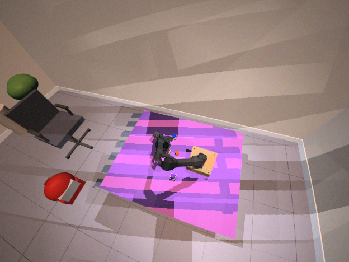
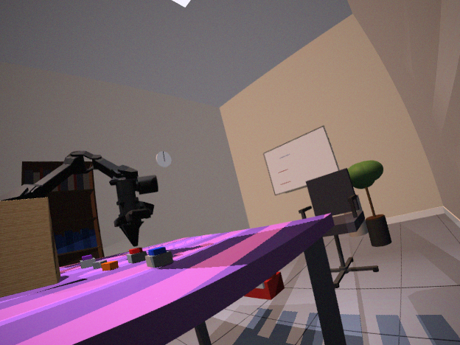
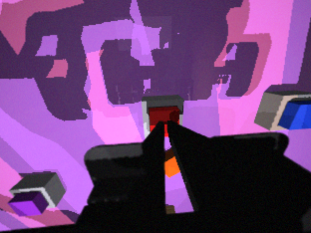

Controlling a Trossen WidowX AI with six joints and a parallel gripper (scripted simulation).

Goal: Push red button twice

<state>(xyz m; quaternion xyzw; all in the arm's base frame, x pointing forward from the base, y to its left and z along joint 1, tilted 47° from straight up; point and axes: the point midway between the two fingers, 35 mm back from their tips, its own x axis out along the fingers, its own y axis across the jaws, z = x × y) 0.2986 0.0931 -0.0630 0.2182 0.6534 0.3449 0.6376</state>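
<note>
The red button is 10 mm below my gripper tip. Round my gripper tip: blue button (20 mm ahead, 170 mm to the right, 10 mm below); orange block (90 mm behind, 30 mm to the right, 40 mm below); purple button (150 mm behind, 180 mm to the left, 10 mm below).
</note>
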